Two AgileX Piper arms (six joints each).
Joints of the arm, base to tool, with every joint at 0 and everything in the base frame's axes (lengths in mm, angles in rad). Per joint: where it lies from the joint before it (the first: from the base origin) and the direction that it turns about. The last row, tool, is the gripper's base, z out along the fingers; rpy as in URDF.
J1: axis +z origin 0 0 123
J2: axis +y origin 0 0 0
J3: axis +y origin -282.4 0 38.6
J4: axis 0.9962 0 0.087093 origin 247.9 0 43.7
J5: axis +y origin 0 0 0
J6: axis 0.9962 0 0.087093 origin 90.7 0 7.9
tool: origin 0 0 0 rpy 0 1.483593 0
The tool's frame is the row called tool.
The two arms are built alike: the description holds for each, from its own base.
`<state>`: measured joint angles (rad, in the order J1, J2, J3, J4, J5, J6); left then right.
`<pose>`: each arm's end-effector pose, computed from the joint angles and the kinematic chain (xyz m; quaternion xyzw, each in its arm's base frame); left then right.
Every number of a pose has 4 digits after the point. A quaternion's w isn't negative.
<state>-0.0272 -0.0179 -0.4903 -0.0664 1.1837 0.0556 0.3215 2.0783 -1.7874 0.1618 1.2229 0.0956</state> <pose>-0.0123 -0.0053 0.2650 0.0399 0.8804 -0.0263 0.4719 0.4077 0.1503 0.2328 -0.0902 0.9903 0.0909 0.0541</pose>
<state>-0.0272 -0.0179 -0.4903 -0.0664 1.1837 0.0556 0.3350 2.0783 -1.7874 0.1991 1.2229 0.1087</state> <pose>-0.0123 -0.0053 0.2650 0.0399 0.8804 -0.0263 0.4719 0.4047 0.1588 0.2334 -0.0852 0.9892 0.1091 0.0489</pose>
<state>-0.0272 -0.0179 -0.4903 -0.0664 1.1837 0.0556 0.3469 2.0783 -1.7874 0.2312 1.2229 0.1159</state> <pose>-0.0123 -0.0053 0.2650 0.0399 0.8804 -0.0263 0.4719 0.4020 0.1662 0.2339 -0.0830 0.9878 0.1244 0.0442</pose>
